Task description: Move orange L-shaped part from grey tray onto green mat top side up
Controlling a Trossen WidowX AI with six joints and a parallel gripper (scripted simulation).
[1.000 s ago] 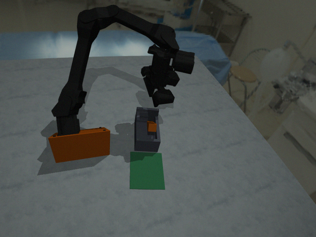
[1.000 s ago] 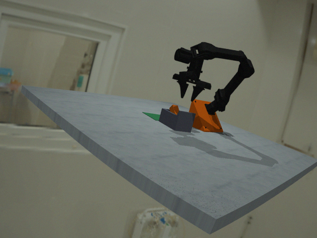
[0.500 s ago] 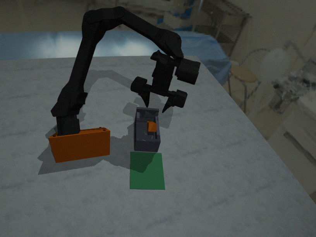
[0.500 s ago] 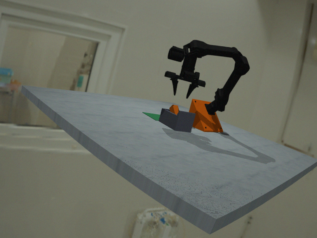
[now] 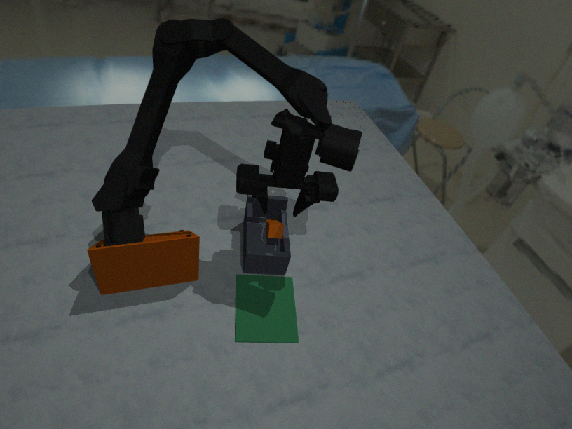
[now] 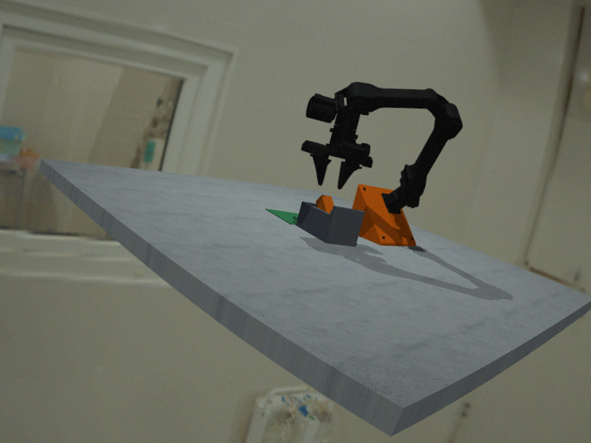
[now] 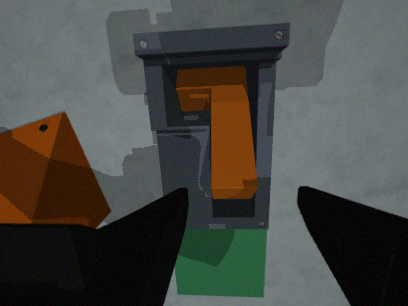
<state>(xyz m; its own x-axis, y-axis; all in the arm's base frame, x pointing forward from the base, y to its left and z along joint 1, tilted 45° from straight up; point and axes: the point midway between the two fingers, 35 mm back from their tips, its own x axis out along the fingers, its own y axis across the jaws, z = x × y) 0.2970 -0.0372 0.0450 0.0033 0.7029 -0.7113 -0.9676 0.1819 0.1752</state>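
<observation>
My gripper tip is 1 cm past the orange l-shaped part, 4 cm to the right of it and 8 cm above it. The rest, counted from my gripper tip: green mat 5 cm behind, 13 cm to the right, 14 cm below.
</observation>
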